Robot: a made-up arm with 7 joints. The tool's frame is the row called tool.
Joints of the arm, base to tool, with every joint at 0 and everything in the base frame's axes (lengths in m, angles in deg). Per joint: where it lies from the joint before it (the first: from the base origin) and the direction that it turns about. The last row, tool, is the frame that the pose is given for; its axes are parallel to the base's.
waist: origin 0 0 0.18 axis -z
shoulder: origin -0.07 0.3 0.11 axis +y
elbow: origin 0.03 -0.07 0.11 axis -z
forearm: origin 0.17 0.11 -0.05 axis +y
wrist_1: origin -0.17 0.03 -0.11 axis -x
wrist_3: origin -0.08 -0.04 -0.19 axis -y
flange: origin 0 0 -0.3 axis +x
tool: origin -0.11 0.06 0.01
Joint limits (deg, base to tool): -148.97..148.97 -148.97..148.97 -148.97..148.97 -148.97..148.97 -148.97..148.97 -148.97..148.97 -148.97..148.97
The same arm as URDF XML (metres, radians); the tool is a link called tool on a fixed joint. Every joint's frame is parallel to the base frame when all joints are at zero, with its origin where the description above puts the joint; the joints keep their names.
<robot name="arm">
  <joint name="waist" type="revolute">
    <parent link="base"/>
    <child link="link1"/>
    <origin xyz="0 0 0.18"/>
    <axis xyz="0 0 -1"/>
    <limit lower="-2.6" upper="2.6"/>
  </joint>
  <joint name="shoulder" type="revolute">
    <parent link="link1"/>
    <child link="link2"/>
    <origin xyz="-0.07 0.3 0.11"/>
    <axis xyz="0 1 0"/>
    <limit lower="-2.6" upper="2.6"/>
  </joint>
  <joint name="elbow" type="revolute">
    <parent link="link2"/>
    <child link="link3"/>
    <origin xyz="0.03 -0.07 0.11"/>
    <axis xyz="0 0 -1"/>
    <limit lower="-2.6" upper="2.6"/>
  </joint>
  <joint name="forearm" type="revolute">
    <parent link="link3"/>
    <child link="link4"/>
    <origin xyz="0.17 0.11 -0.05"/>
    <axis xyz="0 1 0"/>
    <limit lower="-2.6" upper="2.6"/>
  </joint>
  <joint name="wrist_1" type="revolute">
    <parent link="link4"/>
    <child link="link5"/>
    <origin xyz="-0.17 0.03 -0.11"/>
    <axis xyz="-1 0 0"/>
    <limit lower="-2.6" upper="2.6"/>
  </joint>
  <joint name="wrist_3" type="revolute">
    <parent link="link5"/>
    <child link="link6"/>
    <origin xyz="-0.08 -0.04 -0.19"/>
    <axis xyz="0 -1 0"/>
    <limit lower="-2.6" upper="2.6"/>
  </joint>
  <joint name="flange" type="revolute">
    <parent link="link6"/>
    <child link="link7"/>
    <origin xyz="0 0 -0.3"/>
    <axis xyz="1 0 0"/>
    <limit lower="-2.6" upper="2.6"/>
  </joint>
  <joint name="tool_joint" type="fixed">
    <parent link="link7"/>
    <child link="tool"/>
    <origin xyz="-0.11 0.06 0.01"/>
  </joint>
  <link name="base"/>
  <link name="link1"/>
  <link name="link2"/>
  <link name="link3"/>
  <link name="link4"/>
  <link name="link5"/>
  <link name="link6"/>
  <link name="link7"/>
  <link name="tool"/>
</robot>

